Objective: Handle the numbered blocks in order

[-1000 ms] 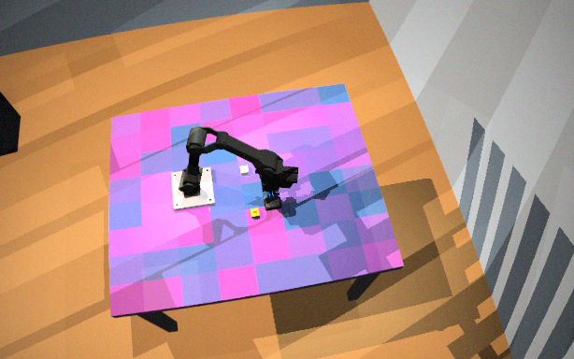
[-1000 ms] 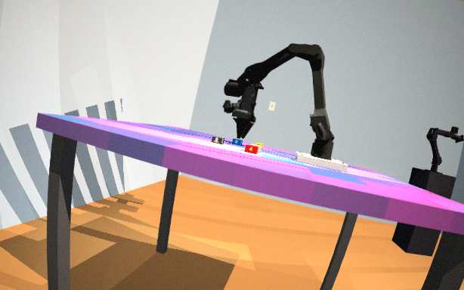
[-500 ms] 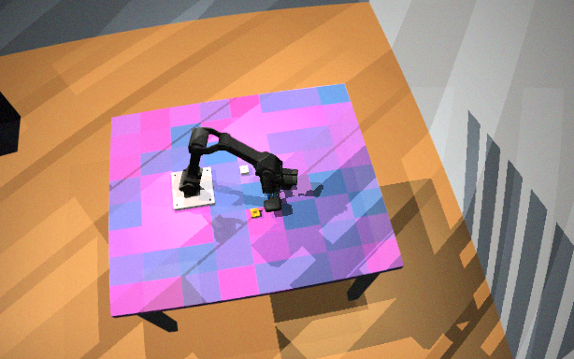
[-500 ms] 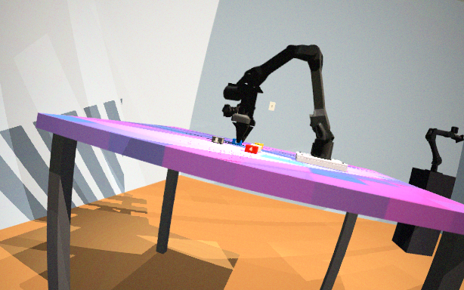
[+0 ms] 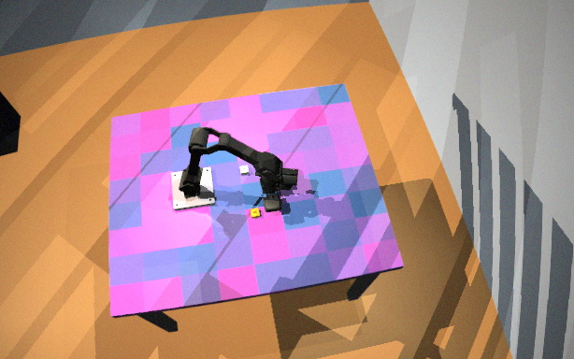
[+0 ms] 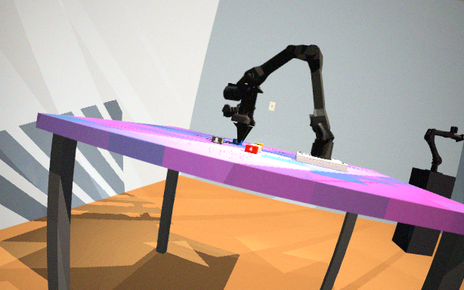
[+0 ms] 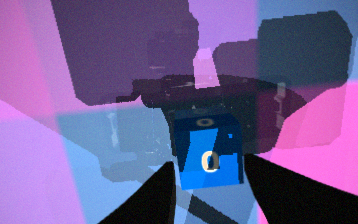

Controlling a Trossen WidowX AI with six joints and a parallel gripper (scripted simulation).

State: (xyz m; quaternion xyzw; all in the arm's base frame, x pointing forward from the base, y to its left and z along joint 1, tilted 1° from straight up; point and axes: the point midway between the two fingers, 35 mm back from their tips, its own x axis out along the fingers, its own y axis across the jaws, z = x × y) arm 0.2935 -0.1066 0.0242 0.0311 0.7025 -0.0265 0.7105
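My gripper tip is 1 cm short of the blue block. From my gripper tip the other things lie so: cream block (15 cm to the left, 7 cm behind); then dark block (15 cm to the left, 6 cm ahead); then yellow block (7 cm behind, 5 cm to the right).
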